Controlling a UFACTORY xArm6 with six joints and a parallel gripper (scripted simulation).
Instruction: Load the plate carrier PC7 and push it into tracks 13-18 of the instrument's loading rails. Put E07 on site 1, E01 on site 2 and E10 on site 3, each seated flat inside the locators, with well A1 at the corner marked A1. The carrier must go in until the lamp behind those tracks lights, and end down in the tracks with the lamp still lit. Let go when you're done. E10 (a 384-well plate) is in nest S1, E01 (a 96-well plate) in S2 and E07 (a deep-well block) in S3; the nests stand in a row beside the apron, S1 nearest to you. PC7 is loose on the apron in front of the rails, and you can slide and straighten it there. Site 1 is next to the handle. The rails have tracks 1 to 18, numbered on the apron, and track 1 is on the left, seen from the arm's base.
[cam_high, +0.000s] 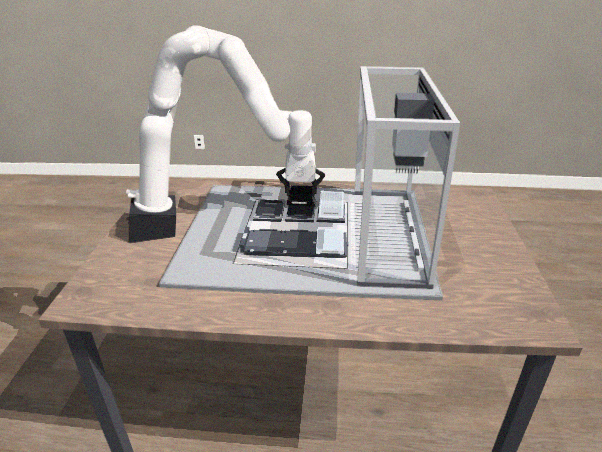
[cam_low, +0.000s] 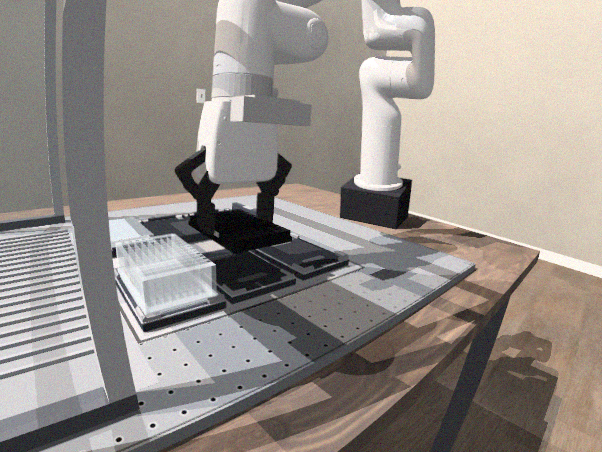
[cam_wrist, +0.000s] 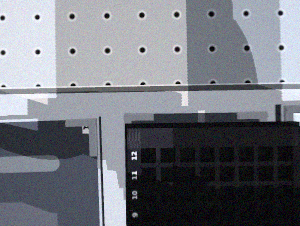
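My gripper is now 30 mm past the dark carrier PC7, 210 mm to the left of it and 60 mm above it. Round my hand: nest S2: 70 mm below; black 96-well plate E01: 10 mm below; corner mark: 50 mm behind, 60 mm to the right, 70 mm below.
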